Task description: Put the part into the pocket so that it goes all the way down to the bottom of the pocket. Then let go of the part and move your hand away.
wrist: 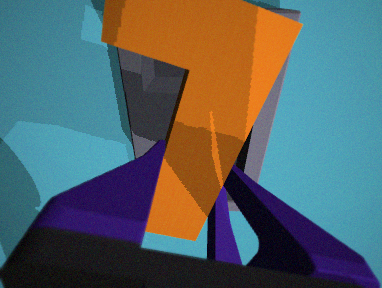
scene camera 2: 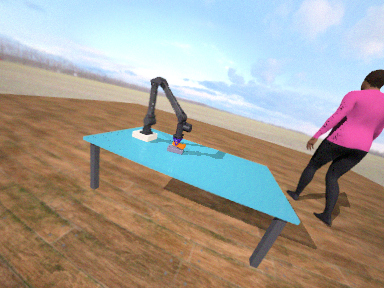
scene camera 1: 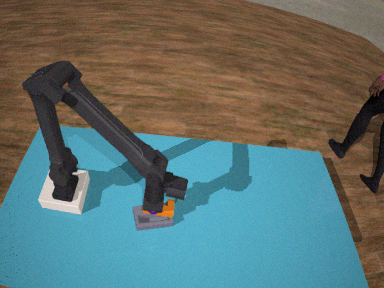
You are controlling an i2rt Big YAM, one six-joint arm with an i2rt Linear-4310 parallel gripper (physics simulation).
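Places are measured from the arm's base along level axes (x back, y right, z up), in metres.
Where they show: gripper, fingertip midpoint: (wrist: 189, 156) (scene camera 2: 176, 145) (scene camera 1: 153, 210); arm's base, link origin: (scene camera 2: 146, 133) (scene camera 1: 65, 188).
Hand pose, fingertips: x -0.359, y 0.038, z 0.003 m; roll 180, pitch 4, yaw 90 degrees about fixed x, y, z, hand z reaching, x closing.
Observation:
Each offset is from my fingertips to the top centre of the thing. Level surfaces: height alone.
The orange L-shaped part {dx -0.018, dy -0.014, dz +0.028 m} (scene camera 1: 167, 209) (scene camera 2: 180, 146) (wrist: 215, 85) is held over the grey block with the pocket {dx +0.000, dy +0.004, dz -0.023 m} (scene camera 1: 154, 224) (scene camera 2: 175, 150) (wrist: 270, 120). In the wrist view the part's long leg runs between the purple fingers and its short arm reaches left at the top. The part lies turned relative to the block and covers much of it; dark pocket walls show left of the long leg. My gripper (scene camera 1: 153, 212) (scene camera 2: 177, 143) (wrist: 189, 156) is shut on the part's long leg. The pocket's bottom under the part is hidden.
The block stands on the blue table {dz -0.059 m} (scene camera 1: 260, 225) (scene camera 2: 220, 175). The arm's white base (scene camera 1: 62, 202) (scene camera 2: 144, 136) is at the table's left. A person in a pink top (scene camera 2: 359, 117) stands beyond the table's right end; the legs (scene camera 1: 362, 120) also show in scene camera 1.

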